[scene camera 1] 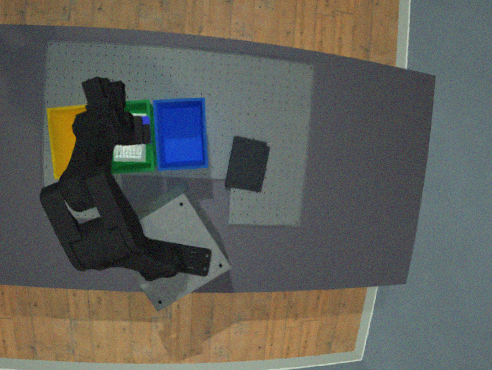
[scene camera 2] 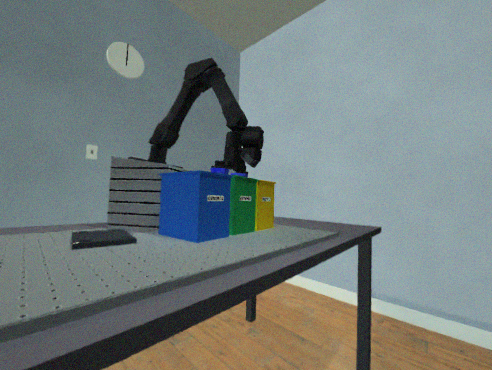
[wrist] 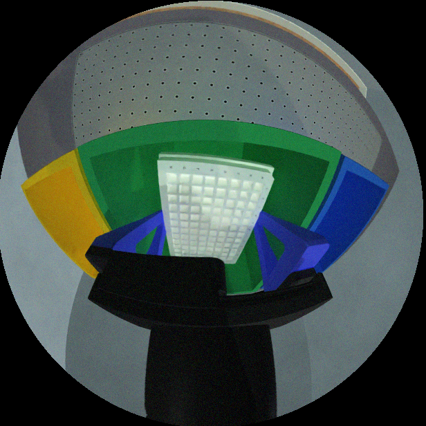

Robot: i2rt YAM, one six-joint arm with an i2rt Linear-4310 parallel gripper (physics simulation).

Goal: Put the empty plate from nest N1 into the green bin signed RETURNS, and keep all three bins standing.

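Frame: origin at the arm's base, x down, y right, z back, level; metres.
Seen in the pictures: gripper, fingertip midpoint: [scene camera 1: 130,134]; arm's base at its link origin: [scene camera 1: 170,256] [scene camera 2: 156,165].
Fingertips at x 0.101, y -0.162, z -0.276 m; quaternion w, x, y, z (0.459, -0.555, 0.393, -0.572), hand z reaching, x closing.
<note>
Offsets run from my fingertips to a thing's top centre. Level surfaces: height alone.
The white plate {dy +0.001, dx -0.016, dz +0.008 m} [scene camera 1: 130,152] [wrist: 215,210], with its grid of small wells, is between the blue fingers of my gripper [scene camera 2: 230,172] [wrist: 209,213], which is shut on it. The plate is inside the mouth of the green bin {dy +0.002, dx -0.050, dz +0.006 m} [scene camera 1: 151,160] [scene camera 2: 243,210] [wrist: 212,131], with green walls around it in the wrist view. In scene camera 2 the plate is hidden and the fingers are partly below the rims. The blue bin {dy +0.134, dx -0.047, dz -0.026 m} [scene camera 1: 182,132] [scene camera 2: 180,205] [wrist: 350,210] and yellow bin {dy -0.129, dx -0.047, dz +0.041 m} [scene camera 1: 62,132] [scene camera 2: 265,210] [wrist: 60,205] stand upright on either side of the green one. I cannot make out a nest sign N1.
A flat dark block {dy +0.354, dx +0.118, dz +0.026 m} [scene camera 1: 247,164] [scene camera 2: 102,238] lies on the perforated grey board {dx +0.133 m} [scene camera 1: 270,90] [wrist: 175,65], apart from the blue bin. The grey slatted arm base [scene camera 1: 170,220] [scene camera 2: 135,192] stands close to the bins. The neighbouring bins' rims are close to the green bin.
</note>
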